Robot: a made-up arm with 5 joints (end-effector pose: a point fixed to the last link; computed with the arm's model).
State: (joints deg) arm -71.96 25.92 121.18 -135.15 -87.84
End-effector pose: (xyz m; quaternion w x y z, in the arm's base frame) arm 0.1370 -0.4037 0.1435 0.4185 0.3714 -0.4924 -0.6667
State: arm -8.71 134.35 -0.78 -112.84 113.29
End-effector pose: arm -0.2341 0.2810 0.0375 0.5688 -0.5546 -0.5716 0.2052
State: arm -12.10 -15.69 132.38 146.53 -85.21
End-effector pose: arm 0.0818 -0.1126 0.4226 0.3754 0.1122 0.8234 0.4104
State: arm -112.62 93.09 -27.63 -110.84 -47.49
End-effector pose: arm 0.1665 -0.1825 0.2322 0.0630 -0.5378 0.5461 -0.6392
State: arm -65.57 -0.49 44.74 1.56 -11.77
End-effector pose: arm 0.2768 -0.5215 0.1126 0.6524 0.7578 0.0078 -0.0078
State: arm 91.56 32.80 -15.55 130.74 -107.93
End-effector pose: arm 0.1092 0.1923 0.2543 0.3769 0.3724 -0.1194 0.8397
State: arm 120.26 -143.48 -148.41 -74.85 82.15
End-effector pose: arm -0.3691 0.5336 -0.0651 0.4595 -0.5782 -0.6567 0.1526
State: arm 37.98 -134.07 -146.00 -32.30 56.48
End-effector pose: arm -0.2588 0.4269 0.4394 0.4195 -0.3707 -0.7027 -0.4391
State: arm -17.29 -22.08 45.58 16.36 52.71
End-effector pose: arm 0.1625 -0.4659 0.3165 0.5121 0.8486 -0.1318 -0.0160
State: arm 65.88 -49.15 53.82 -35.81 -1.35
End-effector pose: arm 0.0305 0.4613 0.6174 0.7481 -0.1640 -0.1767 0.6182
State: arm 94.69 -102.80 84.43 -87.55 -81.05
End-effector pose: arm -0.2548 0.2437 0.1934 0.0988 -0.0260 0.6200 -0.7780
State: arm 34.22 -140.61 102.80 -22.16 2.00
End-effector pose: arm -0.2016 -0.0398 0.6335 0.1028 0.1219 -0.3590 0.9196
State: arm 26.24 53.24 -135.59 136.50 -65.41
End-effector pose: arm 0.1292 0.0925 0.3042 0.0230 -0.6895 -0.6115 -0.3875
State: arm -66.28 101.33 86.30 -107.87 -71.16
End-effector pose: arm 0.2797 -0.1530 0.0842 0.7295 0.6809 -0.0648 0.0057
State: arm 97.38 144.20 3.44 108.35 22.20
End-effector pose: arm 0.3211 0.0146 0.1899 0.3430 0.7024 -0.0542 0.6213
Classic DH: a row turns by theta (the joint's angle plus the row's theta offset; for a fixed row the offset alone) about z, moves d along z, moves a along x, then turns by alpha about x. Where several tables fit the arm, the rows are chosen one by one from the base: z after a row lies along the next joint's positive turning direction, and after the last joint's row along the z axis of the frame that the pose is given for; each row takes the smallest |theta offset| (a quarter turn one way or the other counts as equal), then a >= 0, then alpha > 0; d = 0 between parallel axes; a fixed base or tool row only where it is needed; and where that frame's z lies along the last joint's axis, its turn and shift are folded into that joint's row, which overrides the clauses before.
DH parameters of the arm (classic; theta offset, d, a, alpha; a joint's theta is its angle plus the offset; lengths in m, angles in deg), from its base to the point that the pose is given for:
base (fixed): -90 0.1435 0 90
joint 1: 90 -0.0361 0.2168 -90
joint 2: 0 -0.0691 0.0878 -90
joint 3: -90 0.1322 0.075 90
joint 4: 0 -0.0264 -0.1728 -90
joint 5: 0 0.113 0.0421 -90
tool (fixed): -90 0.2201 0 0

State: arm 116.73 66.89 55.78 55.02 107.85
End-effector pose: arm -0.1191 0.3501 0.1974 0.5428 0.0794 -0.7590 -0.3506
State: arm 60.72 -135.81 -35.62 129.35 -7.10
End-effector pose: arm -0.1250 0.0755 0.0553 0.3319 0.6784 -0.6303 -0.1800
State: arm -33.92 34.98 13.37 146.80 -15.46
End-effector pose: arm 0.2210 -0.3117 0.5191 0.2748 -0.2130 0.5575 -0.7538
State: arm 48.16 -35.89 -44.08 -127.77 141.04
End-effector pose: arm 0.4586 0.2307 0.1917 0.6387 0.0715 0.7229 -0.2536
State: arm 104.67 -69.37 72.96 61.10 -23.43
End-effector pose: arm -0.0111 0.4500 0.3203 0.9121 -0.3806 -0.1396 0.0608
